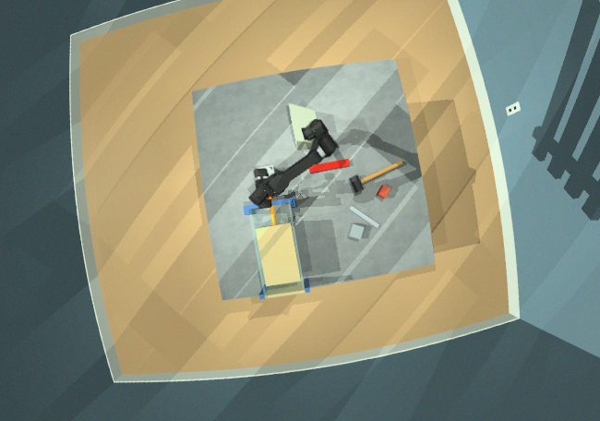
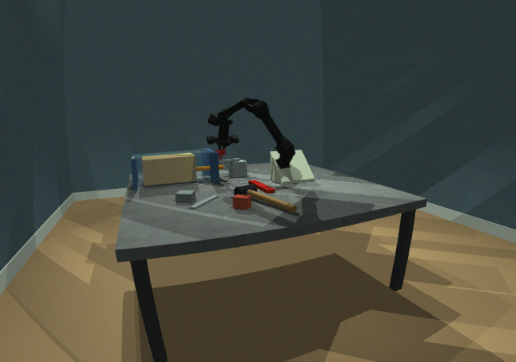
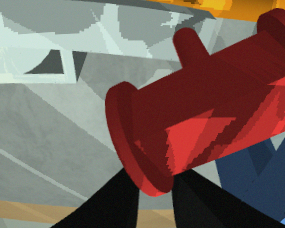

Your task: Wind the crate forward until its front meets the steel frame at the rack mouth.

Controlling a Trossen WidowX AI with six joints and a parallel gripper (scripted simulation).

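The red spool-shaped handle grip lies 20 mm ahead of my gripper tip, 30 mm to the left of it and 20 mm below it. Round my gripper tip: clear-panelled cubby: 320 mm ahead, 10 mm to the left, 30 mm below; then winch handle: 20 mm behind, 40 mm to the left, 50 mm below; then grey winch: 100 mm behind, 50 mm to the left, 120 mm below.
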